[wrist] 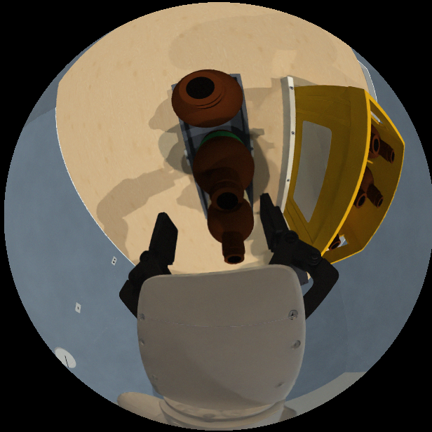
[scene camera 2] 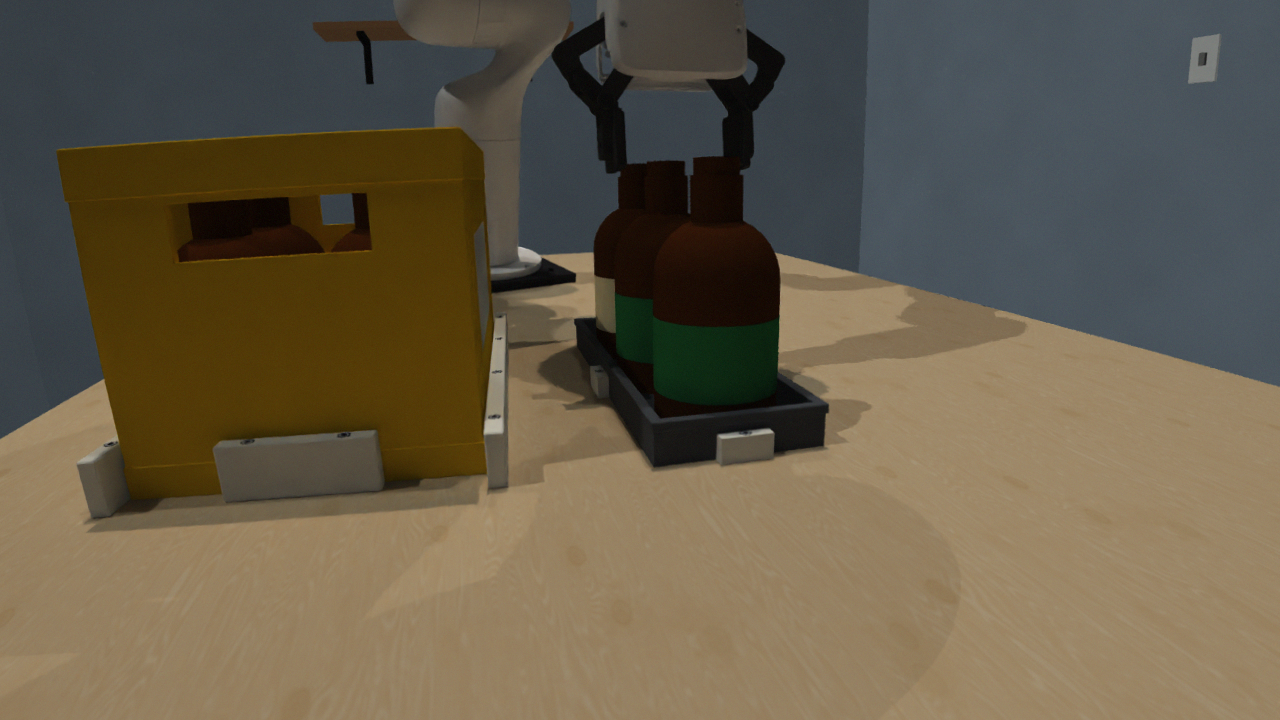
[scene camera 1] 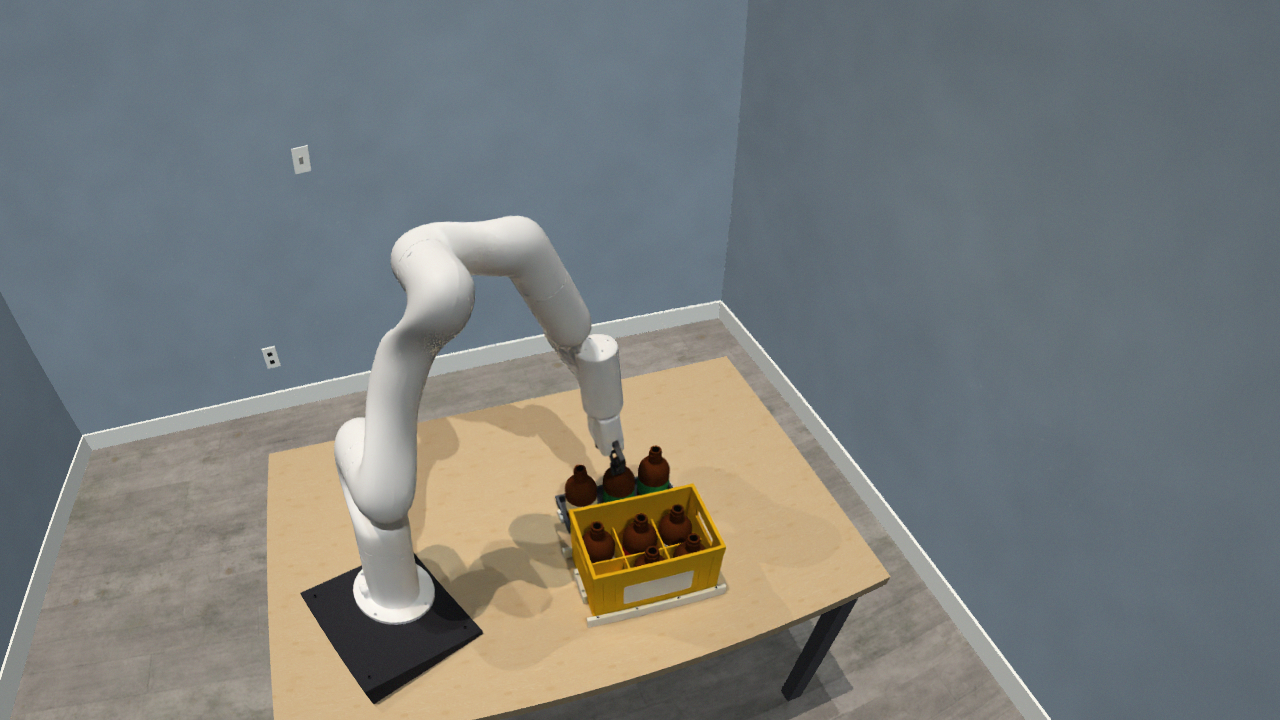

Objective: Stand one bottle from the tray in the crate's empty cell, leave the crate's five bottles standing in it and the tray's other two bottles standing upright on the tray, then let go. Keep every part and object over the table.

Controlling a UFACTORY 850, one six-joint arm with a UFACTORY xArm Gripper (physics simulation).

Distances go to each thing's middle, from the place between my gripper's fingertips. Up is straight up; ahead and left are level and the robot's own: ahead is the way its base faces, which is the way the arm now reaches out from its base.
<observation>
The green-banded brown bottle (scene camera 2: 665, 187) lies 10 mm ahead of my hand, 20 mm to the right of it and 70 mm below it. Round my hand: green-label bottle (scene camera 2: 716, 279) 100 mm ahead, 20 mm to the right, 70 mm below; cream-label bottle (scene camera 2: 631, 183) 80 mm behind, 70 mm below.
</observation>
